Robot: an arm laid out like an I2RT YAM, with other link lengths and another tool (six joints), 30 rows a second.
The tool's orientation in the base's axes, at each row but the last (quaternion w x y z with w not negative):
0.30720 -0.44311 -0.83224 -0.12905
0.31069 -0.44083 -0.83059 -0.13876
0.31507 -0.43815 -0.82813 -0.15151
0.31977 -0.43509 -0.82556 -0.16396
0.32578 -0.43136 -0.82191 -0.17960
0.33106 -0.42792 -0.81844 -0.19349
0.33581 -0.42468 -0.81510 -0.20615
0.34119 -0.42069 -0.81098 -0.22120
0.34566 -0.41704 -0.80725 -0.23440
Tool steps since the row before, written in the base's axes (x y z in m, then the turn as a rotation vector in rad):
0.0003 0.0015 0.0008 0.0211 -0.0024 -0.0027
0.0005 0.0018 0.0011 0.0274 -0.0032 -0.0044
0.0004 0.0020 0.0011 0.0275 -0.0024 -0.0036
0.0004 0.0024 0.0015 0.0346 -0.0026 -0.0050
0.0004 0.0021 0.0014 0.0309 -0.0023 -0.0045
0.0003 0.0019 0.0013 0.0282 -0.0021 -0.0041
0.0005 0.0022 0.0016 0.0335 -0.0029 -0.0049
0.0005 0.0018 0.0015 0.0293 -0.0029 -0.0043
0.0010 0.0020 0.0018 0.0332 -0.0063 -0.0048
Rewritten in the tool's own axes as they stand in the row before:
0.0014 0.0011 0.0000 -0.0121 0.0160 -0.0074
0.0017 0.0014 -0.0001 -0.0163 0.0208 -0.0090
0.0018 0.0014 0.0001 -0.0154 0.0213 -0.0092
0.0023 0.0017 0.0001 -0.0194 0.0270 -0.0111
0.0020 0.0015 0.0000 -0.0173 0.0242 -0.0098
0.0019 0.0014 0.0001 -0.0158 0.0221 -0.0090
0.0022 0.0017 0.0001 -0.0190 0.0260 -0.0109
0.0019 0.0015 0.0000 -0.0168 0.0225 -0.0098
0.0020 0.0021 -0.0002 -0.0206 0.0239 -0.0131

